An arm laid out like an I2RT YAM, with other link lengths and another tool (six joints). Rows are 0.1 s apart.
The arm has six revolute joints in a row. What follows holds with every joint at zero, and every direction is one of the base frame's.
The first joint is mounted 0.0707 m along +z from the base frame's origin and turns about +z.
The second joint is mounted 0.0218 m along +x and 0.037 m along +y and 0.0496 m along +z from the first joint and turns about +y.
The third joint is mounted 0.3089 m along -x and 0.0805 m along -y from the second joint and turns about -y.
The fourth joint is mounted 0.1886 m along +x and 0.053 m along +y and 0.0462 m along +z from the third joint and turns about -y.
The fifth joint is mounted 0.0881 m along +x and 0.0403 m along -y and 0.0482 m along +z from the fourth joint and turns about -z.
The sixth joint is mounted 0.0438 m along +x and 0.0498 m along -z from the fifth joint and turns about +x.
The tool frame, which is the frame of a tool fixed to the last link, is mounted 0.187 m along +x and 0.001 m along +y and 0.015 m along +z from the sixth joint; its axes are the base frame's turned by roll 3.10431, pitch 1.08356 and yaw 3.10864 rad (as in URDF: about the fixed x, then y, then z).
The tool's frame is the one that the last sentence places.
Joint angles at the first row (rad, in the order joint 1, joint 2, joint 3, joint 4, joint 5, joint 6):
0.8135, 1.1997, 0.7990, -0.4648, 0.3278, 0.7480
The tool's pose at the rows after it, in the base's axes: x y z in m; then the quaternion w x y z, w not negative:
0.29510, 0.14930, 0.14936, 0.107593, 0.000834, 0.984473, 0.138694
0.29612, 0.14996, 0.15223, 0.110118, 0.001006, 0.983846, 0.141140
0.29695, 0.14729, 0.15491, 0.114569, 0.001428, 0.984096, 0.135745
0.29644, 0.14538, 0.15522, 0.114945, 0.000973, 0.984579, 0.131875
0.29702, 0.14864, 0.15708, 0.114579, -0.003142, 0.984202, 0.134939
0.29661, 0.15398, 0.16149, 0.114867, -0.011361, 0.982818, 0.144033
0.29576, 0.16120, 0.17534, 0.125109, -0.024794, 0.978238, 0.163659
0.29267, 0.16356, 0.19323, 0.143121, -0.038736, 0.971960, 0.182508
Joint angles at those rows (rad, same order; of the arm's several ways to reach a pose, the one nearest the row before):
0.8145, 1.2273, 0.8100, -0.4601, 0.3188, 0.7547
0.8135, 1.2250, 0.8163, -0.4613, 0.3186, 0.7541
0.8145, 1.2208, 0.8240, -0.4731, 0.3318, 0.7484
0.8146, 1.2180, 0.8268, -0.4827, 0.3364, 0.7444
0.8145, 1.2209, 0.8344, -0.4817, 0.3282, 0.7394
0.8134, 1.2156, 0.8429, -0.4786, 0.3087, 0.7302
0.8137, 1.1870, 0.8554, -0.4712, 0.2843, 0.7142
0.8145, 1.1353, 0.8616, -0.4689, 0.2691, 0.6923

